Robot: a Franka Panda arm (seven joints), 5 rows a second.
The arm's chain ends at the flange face. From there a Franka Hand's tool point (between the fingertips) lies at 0.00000 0.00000 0.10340 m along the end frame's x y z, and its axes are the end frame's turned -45 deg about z.
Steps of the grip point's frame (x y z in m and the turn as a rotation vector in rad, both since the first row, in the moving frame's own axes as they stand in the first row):
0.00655 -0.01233 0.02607 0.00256 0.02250 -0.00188
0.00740 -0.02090 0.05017 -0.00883 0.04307 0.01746
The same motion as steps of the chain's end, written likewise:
-0.00554 -0.01152 0.02610 0.01772 0.01410 -0.00188
-0.01336 -0.01754 0.05027 0.02421 0.03670 0.01746

